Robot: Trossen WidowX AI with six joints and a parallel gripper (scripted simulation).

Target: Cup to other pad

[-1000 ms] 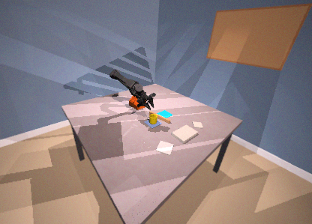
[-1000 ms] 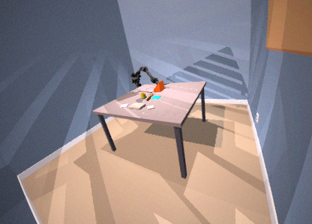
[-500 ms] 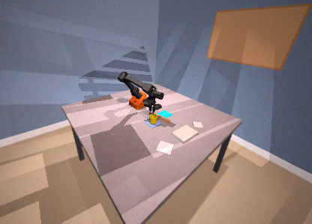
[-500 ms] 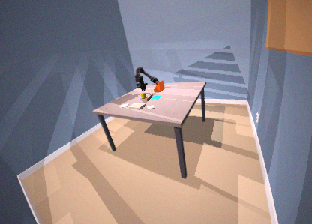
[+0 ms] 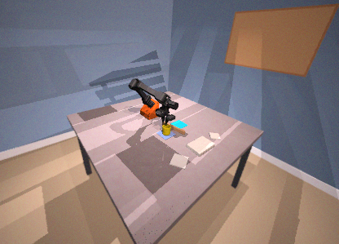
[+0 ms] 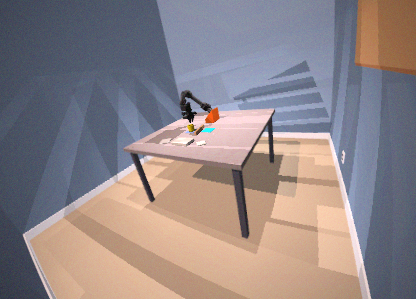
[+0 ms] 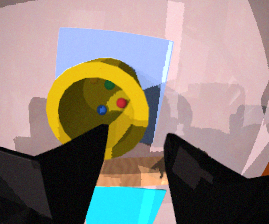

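Now: gripper tip 20 mm short of the yellow cup and 50 mm above it. From my gripper tip the other things lie so: wooden bar: 90 mm to the left, 80 mm below; light blue pad: 30 mm ahead, 100 mm below; cyan pad: 30 mm behind, 190 mm to the left, 100 mm below.
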